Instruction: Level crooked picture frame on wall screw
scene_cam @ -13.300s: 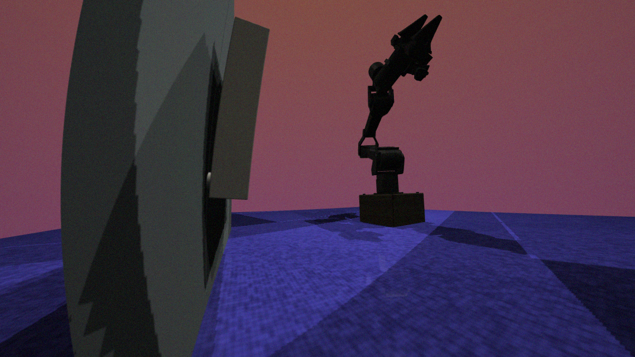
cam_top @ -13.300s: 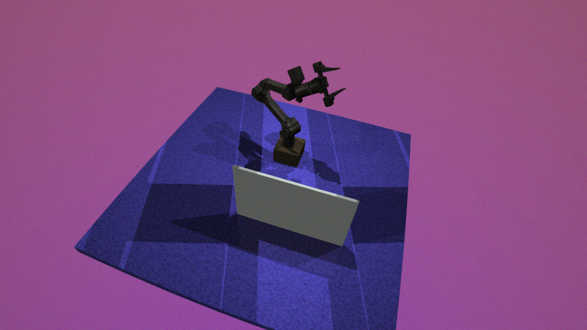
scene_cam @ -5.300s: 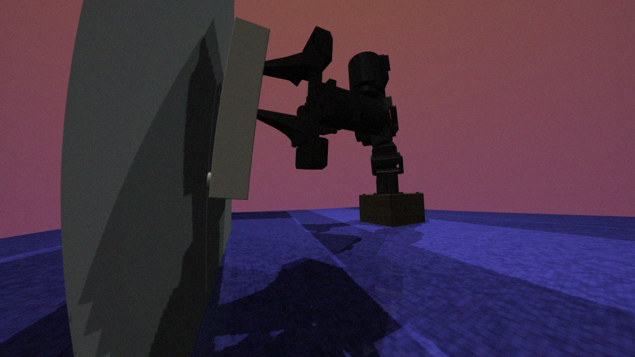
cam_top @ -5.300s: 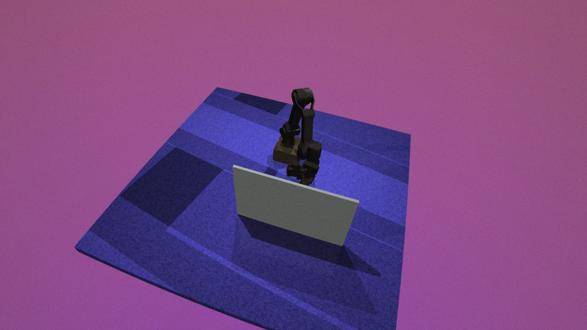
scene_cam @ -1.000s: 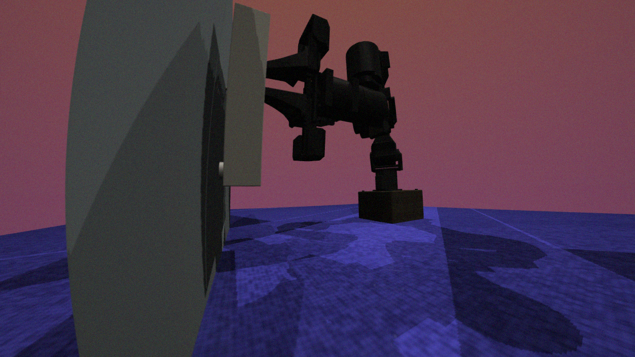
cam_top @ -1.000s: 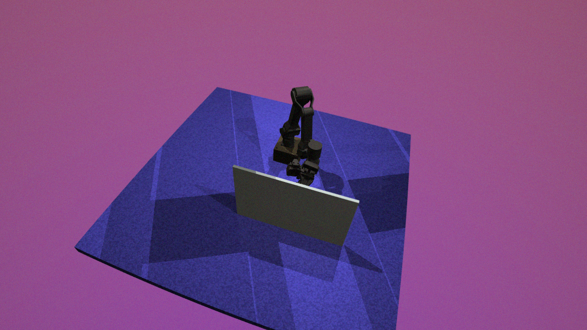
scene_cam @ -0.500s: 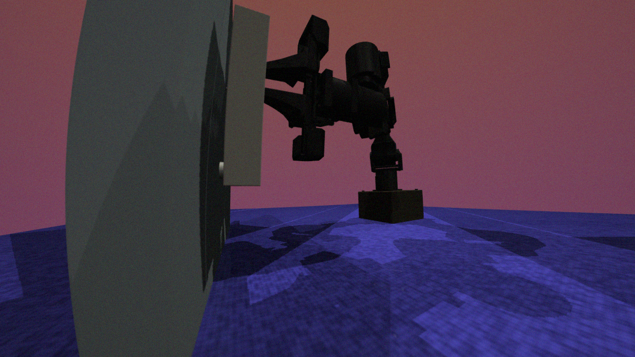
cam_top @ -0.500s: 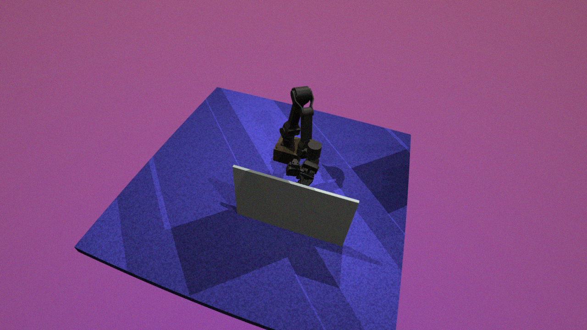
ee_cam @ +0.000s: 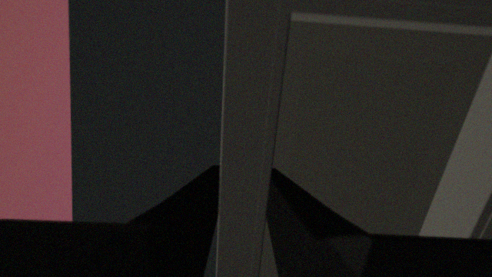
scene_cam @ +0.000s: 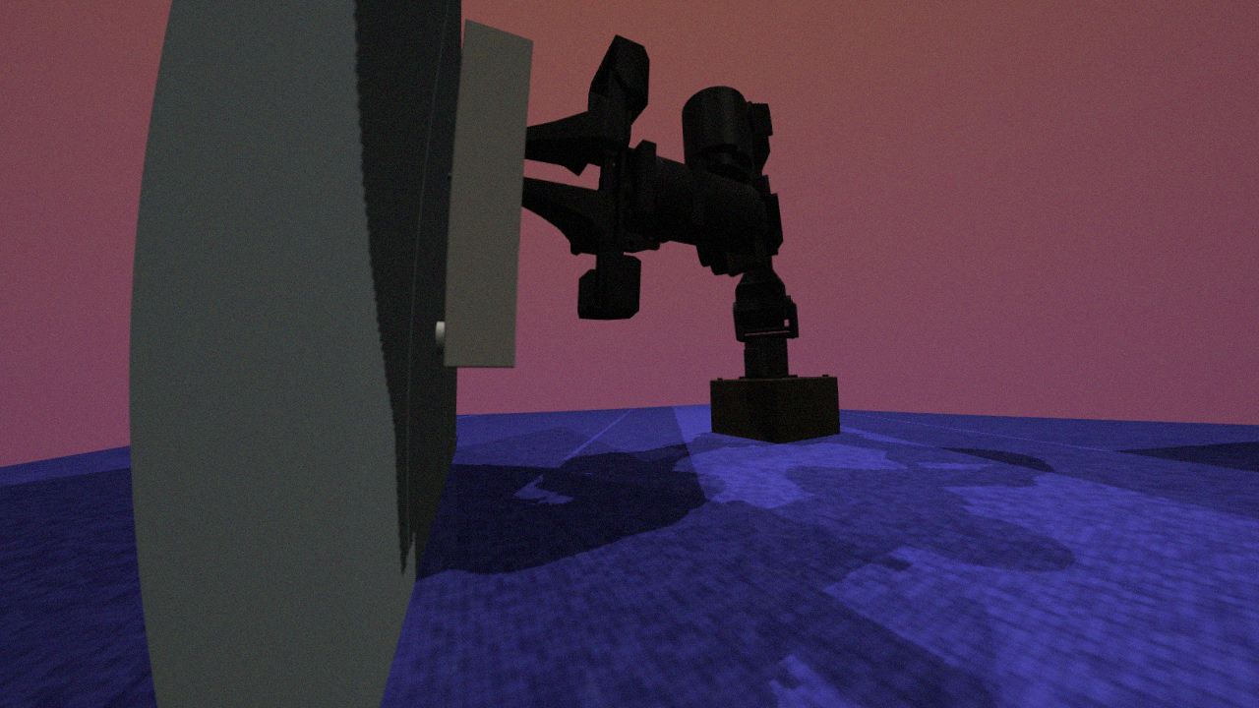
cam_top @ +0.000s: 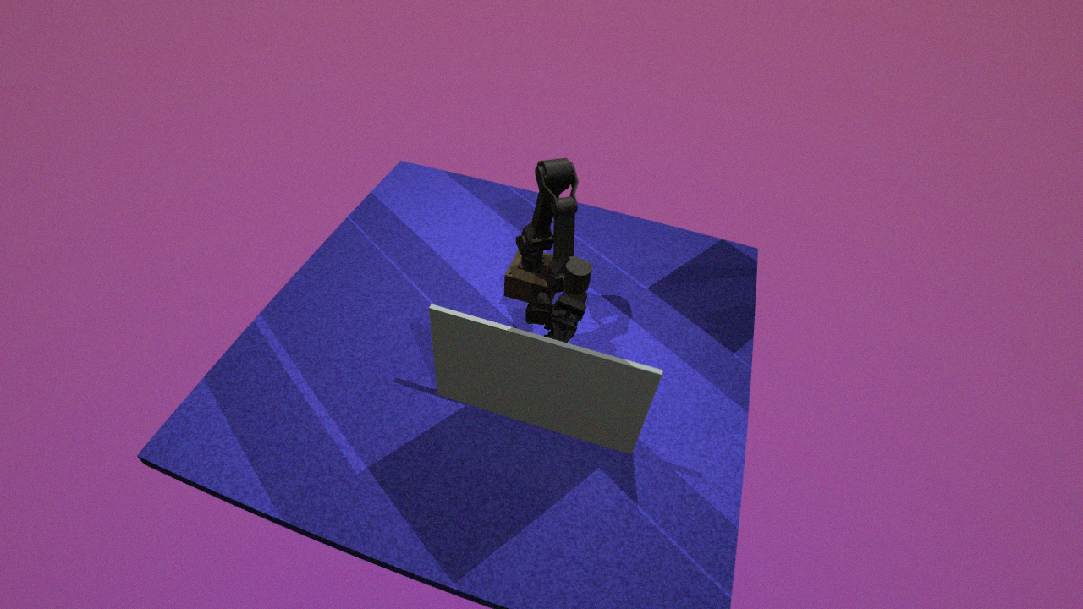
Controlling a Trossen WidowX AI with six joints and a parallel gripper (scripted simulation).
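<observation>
Right now my gripper tip is 50 mm above the beige picture frame and 10 mm to the left of it. The rest, counted from my gripper tip: grey wall panel (60 mm below, 20 mm to the right, 20 mm ahead).
</observation>
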